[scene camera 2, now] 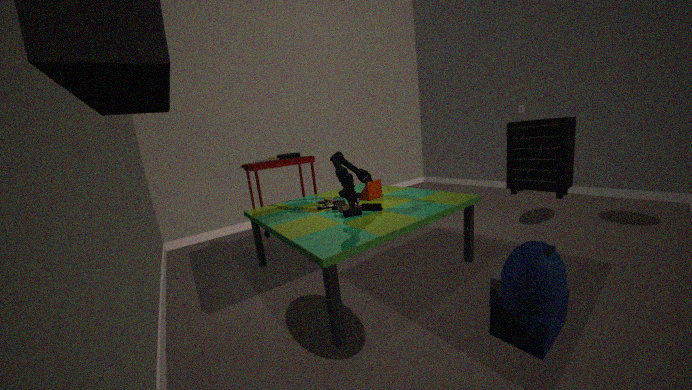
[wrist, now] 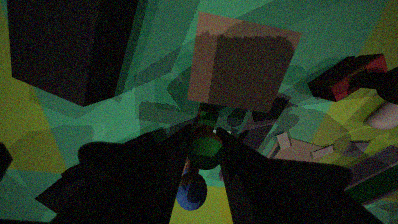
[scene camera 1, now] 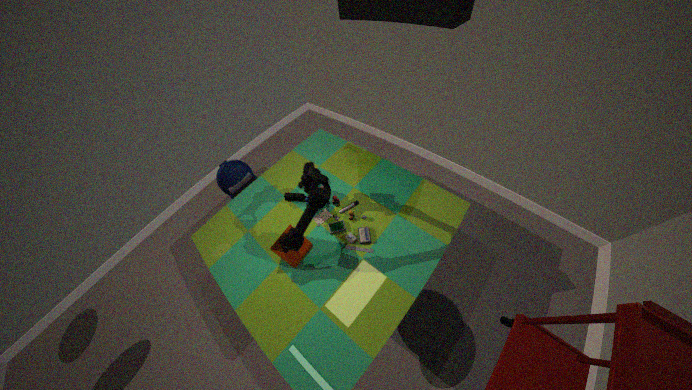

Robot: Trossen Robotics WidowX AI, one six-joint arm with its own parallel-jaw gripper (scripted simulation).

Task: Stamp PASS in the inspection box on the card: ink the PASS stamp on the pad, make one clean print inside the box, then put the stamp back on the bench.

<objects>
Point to a blue-knobbed stamp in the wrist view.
At 192,192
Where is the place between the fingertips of my gripper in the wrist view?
203,129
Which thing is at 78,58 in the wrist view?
A black block.
</objects>
